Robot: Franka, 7 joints.
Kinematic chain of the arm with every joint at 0, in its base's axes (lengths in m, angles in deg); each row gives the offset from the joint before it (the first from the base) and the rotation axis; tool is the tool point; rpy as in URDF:
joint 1: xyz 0 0 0.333 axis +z
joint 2: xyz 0 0 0 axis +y
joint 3: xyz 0 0 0.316 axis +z
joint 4: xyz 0.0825 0 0 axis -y
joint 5: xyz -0.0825 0 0.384 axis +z
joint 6: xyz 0 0 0 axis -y
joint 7: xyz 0.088 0 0 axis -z
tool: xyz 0 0 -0.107 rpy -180 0 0
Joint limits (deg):
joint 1: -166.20..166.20
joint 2: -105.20..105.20
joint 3: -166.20..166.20
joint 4: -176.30..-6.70
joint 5: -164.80..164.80
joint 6: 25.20..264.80
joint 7: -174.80..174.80
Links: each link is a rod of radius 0.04 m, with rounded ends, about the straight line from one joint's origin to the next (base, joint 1, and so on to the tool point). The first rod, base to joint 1, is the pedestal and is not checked.
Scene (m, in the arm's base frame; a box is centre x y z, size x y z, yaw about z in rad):
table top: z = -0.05
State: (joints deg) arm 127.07 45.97 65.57 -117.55 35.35 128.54 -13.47
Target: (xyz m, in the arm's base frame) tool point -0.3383 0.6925 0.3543
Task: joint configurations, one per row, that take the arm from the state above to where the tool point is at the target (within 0.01 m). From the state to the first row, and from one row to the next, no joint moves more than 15 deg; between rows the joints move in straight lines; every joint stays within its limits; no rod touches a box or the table.
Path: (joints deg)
1: 114.05 46.48 56.88 -104.11 35.32 133.27 -13.47
2: 101.04 46.99 48.18 -90.68 35.28 137.99 -13.47
3: 88.02 47.50 39.49 -77.24 35.25 142.72 -13.47

